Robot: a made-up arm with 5 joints.
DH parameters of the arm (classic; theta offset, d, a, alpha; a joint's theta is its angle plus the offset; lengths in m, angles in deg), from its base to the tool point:
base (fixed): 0 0.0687 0 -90
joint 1: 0 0.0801 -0.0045 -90
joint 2: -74.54 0 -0.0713 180
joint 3: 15.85 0 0.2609 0
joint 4: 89.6 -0.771 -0.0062 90
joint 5: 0 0.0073 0.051 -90
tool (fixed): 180 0.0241 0 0
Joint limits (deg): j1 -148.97..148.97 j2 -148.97..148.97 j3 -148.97..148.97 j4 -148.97..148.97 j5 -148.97..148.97
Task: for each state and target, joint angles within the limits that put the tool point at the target. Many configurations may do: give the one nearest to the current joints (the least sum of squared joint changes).
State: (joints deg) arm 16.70 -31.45 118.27 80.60 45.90
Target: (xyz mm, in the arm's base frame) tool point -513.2 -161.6 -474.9
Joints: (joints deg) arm 26.28 -11.22 116.35 78.69 66.63
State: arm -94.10 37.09 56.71 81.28 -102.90
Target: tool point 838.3 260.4 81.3
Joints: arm -101.64 33.12 54.09 82.32 -94.09
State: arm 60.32 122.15 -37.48 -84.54 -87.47
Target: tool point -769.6 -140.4 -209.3
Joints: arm 72.23 125.12 -38.11 -85.02 -81.23
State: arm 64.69 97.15 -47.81 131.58 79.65
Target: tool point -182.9 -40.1 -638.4
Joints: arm 26.37 91.04 -34.25 134.24 68.98
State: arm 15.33 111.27 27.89 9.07 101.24
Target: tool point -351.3 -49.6 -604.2
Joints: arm 40.31 128.79 7.39 12.98 121.84
